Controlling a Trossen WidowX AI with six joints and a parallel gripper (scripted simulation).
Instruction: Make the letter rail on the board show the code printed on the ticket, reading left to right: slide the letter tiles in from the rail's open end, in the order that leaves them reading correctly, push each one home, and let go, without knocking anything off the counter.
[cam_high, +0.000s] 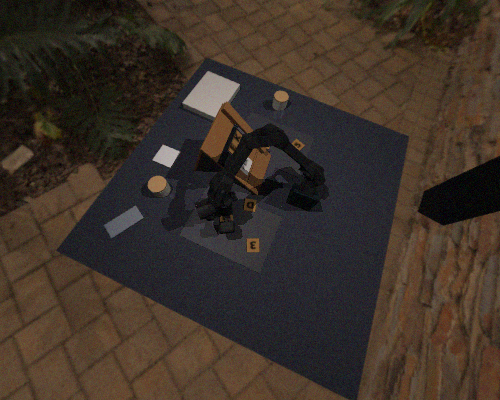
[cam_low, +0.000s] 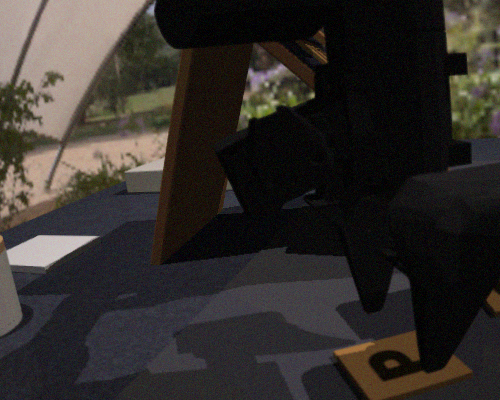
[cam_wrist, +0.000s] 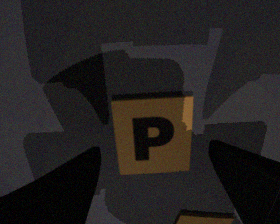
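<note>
Now: gripper tip 20 mm above the letter tile. Round my gripper tip: grey card 360 mm ahead, 250 mm to the left, 20 mm below; then white card 420 mm ahead, 100 mm to the right, 20 mm below; then white ticket 230 mm to the right, 80 mm above, 50 mm ahead.
</note>
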